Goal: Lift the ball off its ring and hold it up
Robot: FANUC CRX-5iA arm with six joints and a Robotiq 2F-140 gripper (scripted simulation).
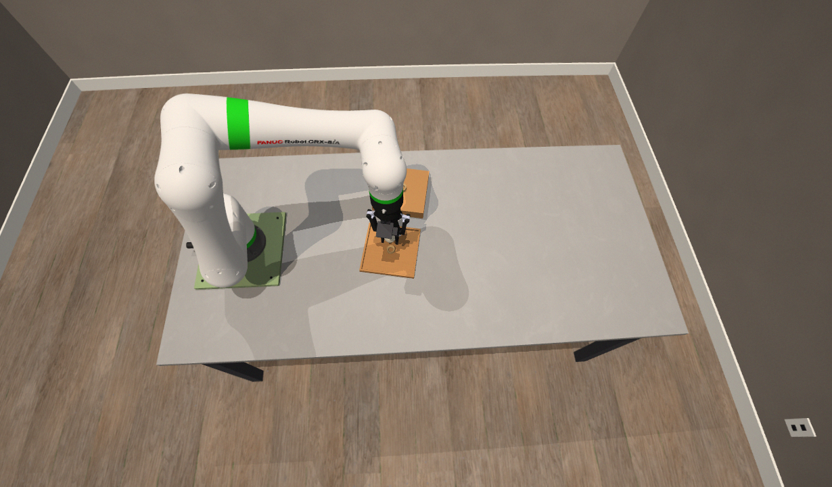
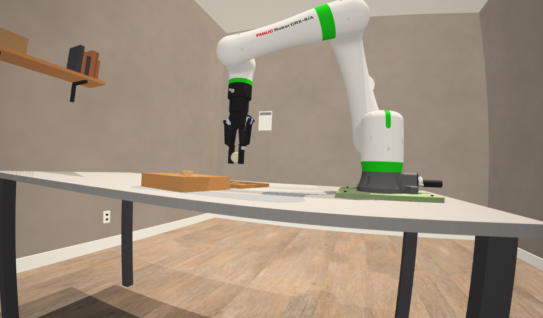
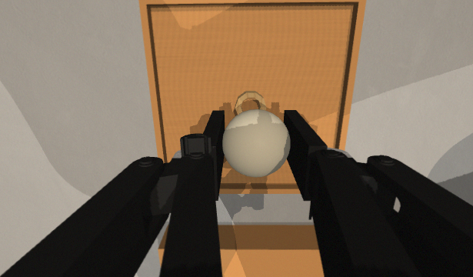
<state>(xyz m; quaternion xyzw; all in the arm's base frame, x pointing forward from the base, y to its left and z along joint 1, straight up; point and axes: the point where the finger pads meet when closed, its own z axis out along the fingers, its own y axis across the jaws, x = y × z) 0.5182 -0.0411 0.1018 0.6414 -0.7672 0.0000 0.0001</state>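
Now: the cream ball 1 cm below my hand. From my hand the other things lie so: tray (11 cm below).
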